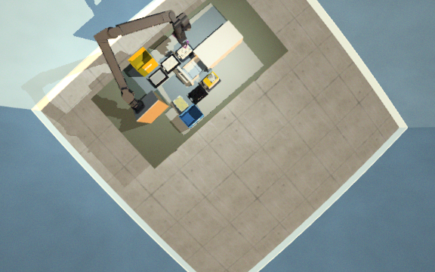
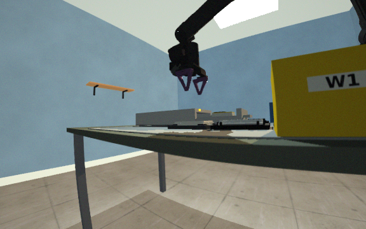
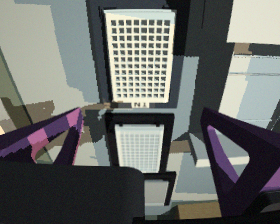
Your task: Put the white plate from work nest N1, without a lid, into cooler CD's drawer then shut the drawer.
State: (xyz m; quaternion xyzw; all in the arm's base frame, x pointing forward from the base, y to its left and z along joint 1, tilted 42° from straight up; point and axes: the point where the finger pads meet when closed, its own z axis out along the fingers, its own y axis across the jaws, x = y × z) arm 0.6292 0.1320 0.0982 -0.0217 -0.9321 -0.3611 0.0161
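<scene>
The white plate lies 12 cm below my hand. The rest, counted from my hand: cooler CD 18 cm to the right, 11 cm below, 11 cm ahead; then cooler drawer 18 cm to the right, 12 cm below, 3 cm behind; then yellow tip box 38 cm to the right, 9 cm below, 2 cm behind.
</scene>
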